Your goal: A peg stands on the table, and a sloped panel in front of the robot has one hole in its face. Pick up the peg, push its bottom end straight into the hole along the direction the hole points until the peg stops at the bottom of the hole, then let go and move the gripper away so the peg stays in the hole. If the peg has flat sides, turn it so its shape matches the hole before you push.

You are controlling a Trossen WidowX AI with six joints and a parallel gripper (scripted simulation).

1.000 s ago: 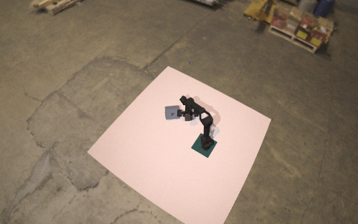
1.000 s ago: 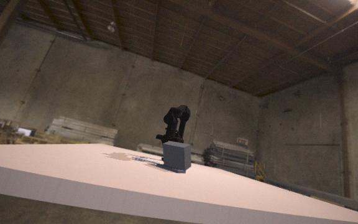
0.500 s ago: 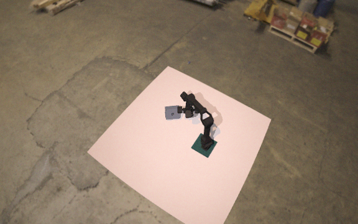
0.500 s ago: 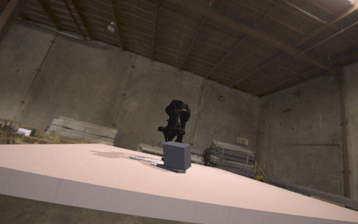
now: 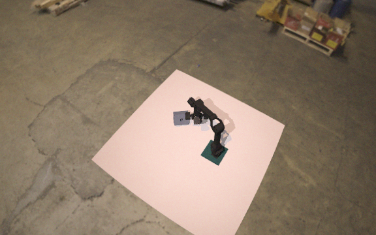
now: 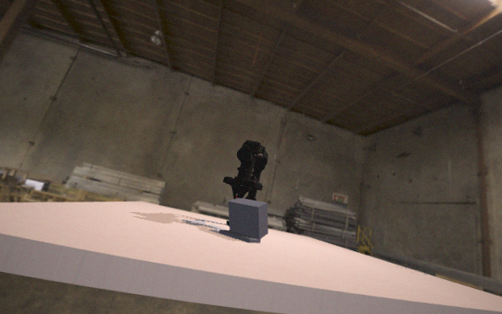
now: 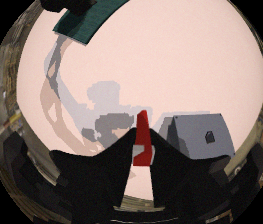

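The grey sloped panel is 130 mm ahead of my gripper tip, 50 mm to the left of it and 40 mm below it. The rest, counted from my gripper tip: red peg 20 mm above.
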